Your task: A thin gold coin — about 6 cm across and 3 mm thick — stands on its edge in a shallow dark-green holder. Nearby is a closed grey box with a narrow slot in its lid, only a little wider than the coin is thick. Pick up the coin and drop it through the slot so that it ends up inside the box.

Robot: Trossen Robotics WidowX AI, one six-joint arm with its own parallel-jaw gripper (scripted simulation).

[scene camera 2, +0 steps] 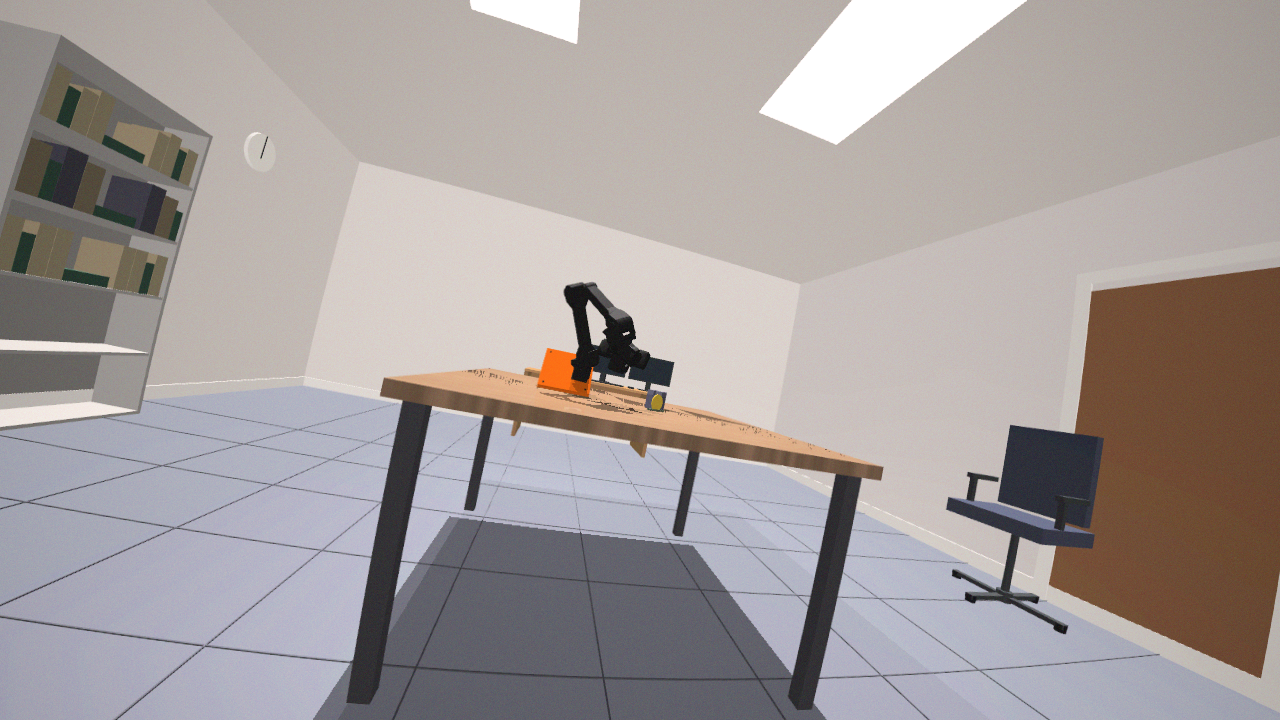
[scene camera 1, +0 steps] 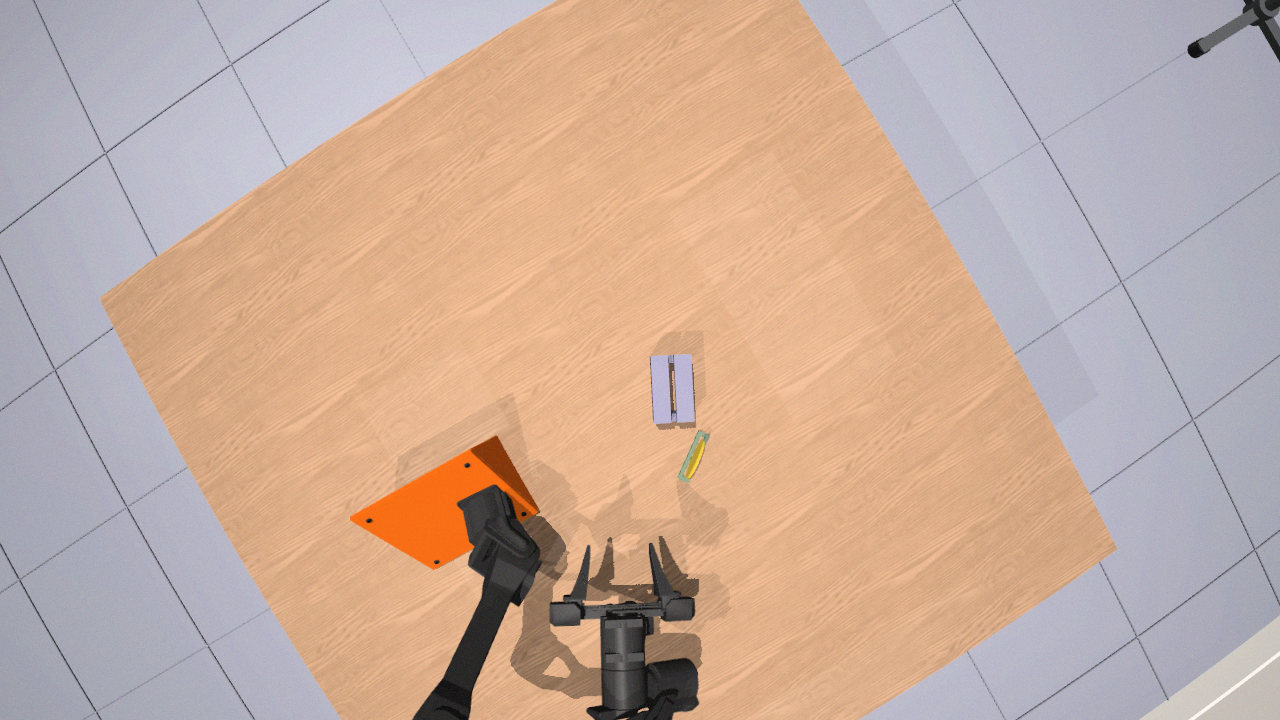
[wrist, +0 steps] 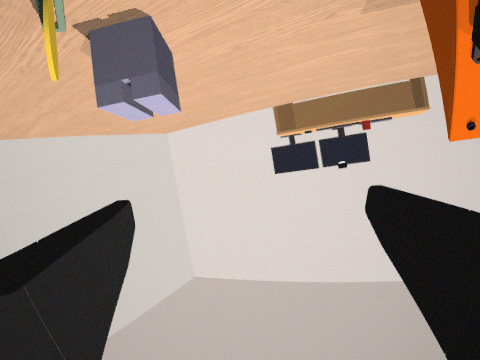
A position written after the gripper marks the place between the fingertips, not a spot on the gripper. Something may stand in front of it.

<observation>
The gripper (scene camera 1: 619,543) is open and holds nothing.
The gripper also shows in the wrist view (wrist: 254,206).
</observation>
